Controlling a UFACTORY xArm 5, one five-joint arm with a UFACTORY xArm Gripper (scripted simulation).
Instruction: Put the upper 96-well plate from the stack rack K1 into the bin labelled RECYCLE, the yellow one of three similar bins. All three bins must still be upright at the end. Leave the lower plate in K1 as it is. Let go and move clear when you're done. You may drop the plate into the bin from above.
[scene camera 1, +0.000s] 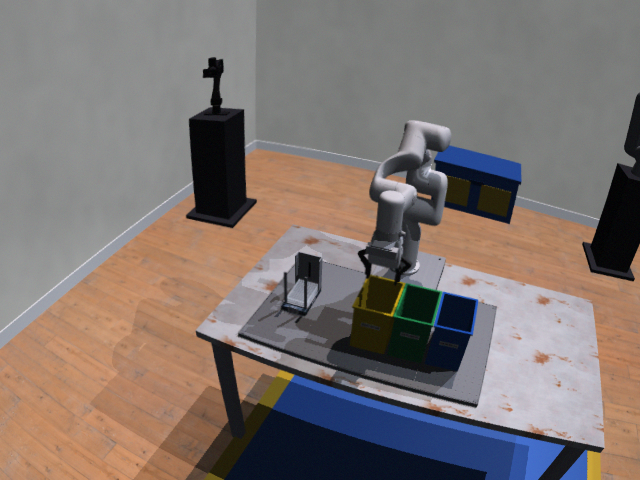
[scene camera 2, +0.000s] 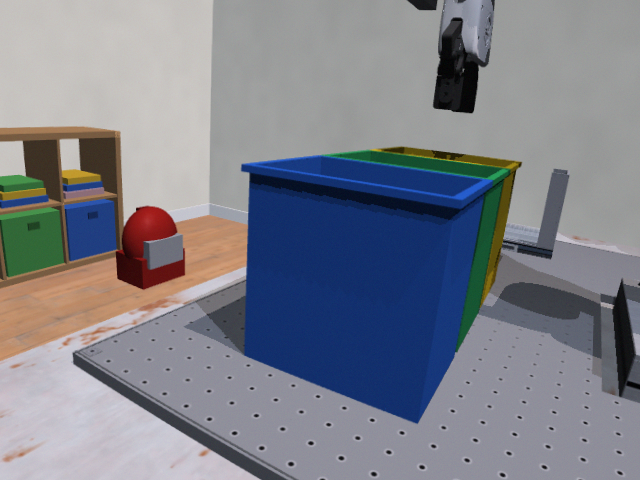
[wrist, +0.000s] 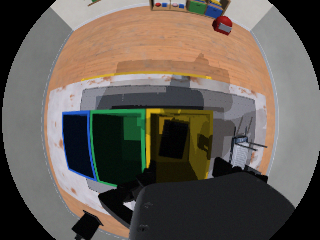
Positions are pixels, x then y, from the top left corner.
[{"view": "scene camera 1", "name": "my gripper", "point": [382, 279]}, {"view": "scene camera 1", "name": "blue bin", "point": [447, 347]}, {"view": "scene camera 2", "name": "my gripper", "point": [454, 111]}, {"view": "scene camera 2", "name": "blue bin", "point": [359, 288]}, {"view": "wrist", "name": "my gripper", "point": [186, 169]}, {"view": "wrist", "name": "dark 96-well plate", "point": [169, 133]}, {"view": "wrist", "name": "blue bin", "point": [75, 129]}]
